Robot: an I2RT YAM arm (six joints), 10 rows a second.
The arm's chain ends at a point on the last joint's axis. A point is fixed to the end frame.
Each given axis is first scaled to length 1.
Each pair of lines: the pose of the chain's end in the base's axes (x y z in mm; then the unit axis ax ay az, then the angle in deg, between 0 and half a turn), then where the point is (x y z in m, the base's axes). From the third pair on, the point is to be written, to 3 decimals.
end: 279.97, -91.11, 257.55, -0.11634, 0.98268, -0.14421, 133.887
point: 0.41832 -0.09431 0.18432
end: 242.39, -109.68, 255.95, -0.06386, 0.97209, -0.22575, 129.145
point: 0.38632 -0.13697 0.20069
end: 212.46, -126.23, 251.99, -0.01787, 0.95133, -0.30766, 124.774
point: 0.357 -0.174 0.217
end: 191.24, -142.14, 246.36, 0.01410, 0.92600, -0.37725, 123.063
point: 0.333 -0.206 0.226
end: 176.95, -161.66, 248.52, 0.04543, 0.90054, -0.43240, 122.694
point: 0.313 -0.239 0.239
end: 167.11, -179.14, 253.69, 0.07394, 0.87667, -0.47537, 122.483
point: 0.297 -0.267 0.254
